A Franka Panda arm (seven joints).
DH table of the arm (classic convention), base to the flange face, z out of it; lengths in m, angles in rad. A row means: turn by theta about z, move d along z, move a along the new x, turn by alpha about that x. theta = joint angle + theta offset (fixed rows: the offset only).
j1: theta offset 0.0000; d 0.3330; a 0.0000; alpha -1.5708
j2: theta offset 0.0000; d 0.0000; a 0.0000; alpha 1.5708
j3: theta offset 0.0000; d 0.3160; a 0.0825; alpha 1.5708
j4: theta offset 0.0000; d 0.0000; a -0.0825; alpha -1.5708
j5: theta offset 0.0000; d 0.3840; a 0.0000; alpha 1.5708
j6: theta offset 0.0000; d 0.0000; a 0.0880; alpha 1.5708
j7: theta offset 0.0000; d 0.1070; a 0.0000; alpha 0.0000
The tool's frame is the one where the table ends.
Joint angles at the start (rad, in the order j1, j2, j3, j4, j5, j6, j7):
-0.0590, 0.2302, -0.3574, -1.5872, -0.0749, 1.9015, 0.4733
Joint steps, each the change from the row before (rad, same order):
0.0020, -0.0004, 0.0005, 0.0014, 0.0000, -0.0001, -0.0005
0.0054, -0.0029, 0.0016, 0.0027, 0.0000, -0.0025, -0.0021
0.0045, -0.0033, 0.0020, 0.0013, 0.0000, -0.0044, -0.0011
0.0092, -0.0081, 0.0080, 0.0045, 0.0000, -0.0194, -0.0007
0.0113, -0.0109, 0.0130, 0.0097, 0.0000, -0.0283, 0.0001
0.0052, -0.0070, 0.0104, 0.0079, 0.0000, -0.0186, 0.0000
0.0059, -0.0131, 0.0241, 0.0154, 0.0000, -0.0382, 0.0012
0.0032, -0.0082, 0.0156, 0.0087, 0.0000, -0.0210, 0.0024
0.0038, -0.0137, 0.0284, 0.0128, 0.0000, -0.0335, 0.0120
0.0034, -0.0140, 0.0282, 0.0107, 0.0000, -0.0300, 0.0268
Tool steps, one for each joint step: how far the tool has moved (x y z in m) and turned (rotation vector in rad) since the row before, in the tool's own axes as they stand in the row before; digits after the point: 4 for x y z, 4 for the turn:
-0.0005, -0.0014, -0.0011, 0.0013, 0.0016, -0.0028
-0.0018, -0.0033, -0.0034, 0.0034, 0.0026, -0.0082
-0.0021, -0.0028, -0.0027, 0.0022, -0.0002, -0.0068
-0.0061, -0.0070, -0.0065, 0.0026, -0.0073, -0.0157
-0.0083, -0.0099, -0.0103, 0.0043, -0.0087, -0.0210
-0.0052, -0.0062, -0.0072, 0.0034, -0.0046, -0.0135
-0.0105, -0.0115, -0.0134, 0.0053, -0.0115, -0.0248
-0.0066, -0.0072, -0.0081, 0.0039, -0.0053, -0.0141
-0.0116, -0.0122, -0.0129, 0.0063, -0.0089, -0.0167
-0.0118, -0.0117, -0.0123, 0.0062, -0.0071, -0.0016

